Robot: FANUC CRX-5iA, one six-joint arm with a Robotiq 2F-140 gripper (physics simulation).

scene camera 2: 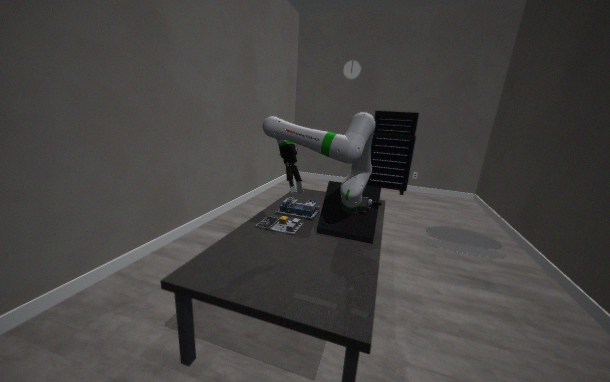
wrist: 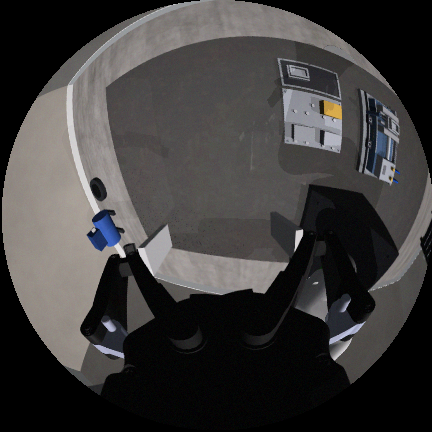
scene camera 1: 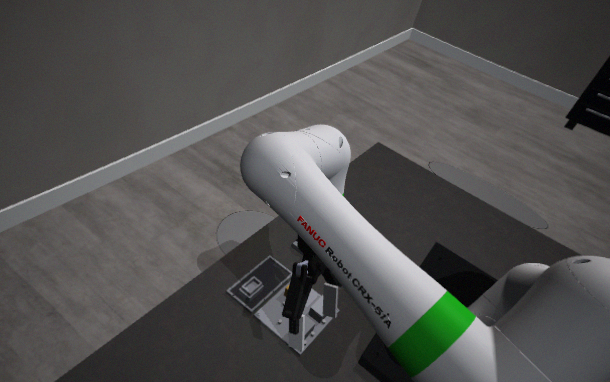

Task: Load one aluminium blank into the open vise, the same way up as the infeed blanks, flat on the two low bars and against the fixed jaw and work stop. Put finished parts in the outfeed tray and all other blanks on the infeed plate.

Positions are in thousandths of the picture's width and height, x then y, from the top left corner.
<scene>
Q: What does the gripper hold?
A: Nothing.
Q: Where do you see a grey infeed plate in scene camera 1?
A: At 445,818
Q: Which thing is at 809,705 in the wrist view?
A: The gripper.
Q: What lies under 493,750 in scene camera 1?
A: The gripper.
</scene>
